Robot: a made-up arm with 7 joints.
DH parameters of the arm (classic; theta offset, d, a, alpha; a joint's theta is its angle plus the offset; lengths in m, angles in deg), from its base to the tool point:
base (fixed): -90 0.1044 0 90
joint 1: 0 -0.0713 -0.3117 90
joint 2: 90 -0.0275 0.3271 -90
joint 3: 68.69 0 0.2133 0
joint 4: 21.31 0.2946 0.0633 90
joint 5: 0 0.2 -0.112 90
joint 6: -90 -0.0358 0.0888 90
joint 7: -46.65 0 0.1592 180
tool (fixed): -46.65 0.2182 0 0
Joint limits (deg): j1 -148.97..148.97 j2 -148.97..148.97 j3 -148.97..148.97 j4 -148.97..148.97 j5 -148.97..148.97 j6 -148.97..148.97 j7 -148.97..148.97
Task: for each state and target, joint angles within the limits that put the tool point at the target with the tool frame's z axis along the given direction. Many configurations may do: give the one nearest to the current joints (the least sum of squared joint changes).
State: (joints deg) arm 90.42 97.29 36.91 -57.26 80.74 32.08 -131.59
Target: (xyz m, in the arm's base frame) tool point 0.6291 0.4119 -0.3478 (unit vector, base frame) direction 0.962 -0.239 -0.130
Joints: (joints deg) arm 47.83 118.83 43.85 -79.76 88.36 29.04 -118.29
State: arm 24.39 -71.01 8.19 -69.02 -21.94 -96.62 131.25
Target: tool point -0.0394 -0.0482 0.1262 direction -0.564 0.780 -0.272
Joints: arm 25.78 -117.61 14.44 -41.72 -17.92 -112.83 131.97
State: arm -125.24 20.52 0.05 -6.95 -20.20 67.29 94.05
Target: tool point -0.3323 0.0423 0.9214 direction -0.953 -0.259 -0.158
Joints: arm -74.77 40.56 -16.08 -4.20 -63.26 28.18 111.34
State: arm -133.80 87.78 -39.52 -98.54 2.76 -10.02 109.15
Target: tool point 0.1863 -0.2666 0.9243 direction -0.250 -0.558 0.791
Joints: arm -92.95 82.37 -20.13 -74.16 -9.82 -35.34 118.57
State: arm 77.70 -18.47 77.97 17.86 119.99 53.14 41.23
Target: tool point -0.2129 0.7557 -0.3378 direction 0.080 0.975 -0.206
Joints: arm 59.10 -11.38 57.27 46.50 87.18 49.51 17.50
